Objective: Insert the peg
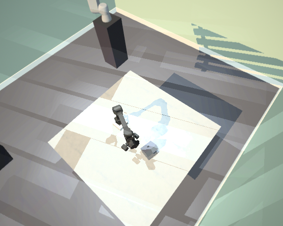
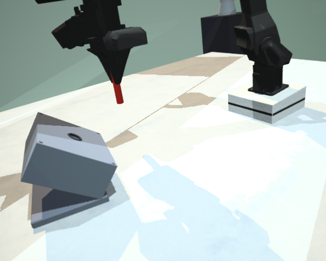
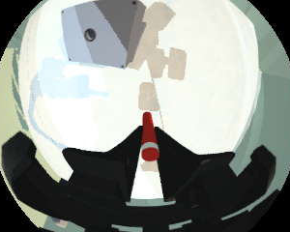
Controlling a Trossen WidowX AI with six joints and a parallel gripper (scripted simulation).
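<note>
My gripper tip is 140 mm short of the grey panel, 90 mm to the right of it and 60 mm above it. Round my gripper tip: red round peg (20 mm above).
</note>
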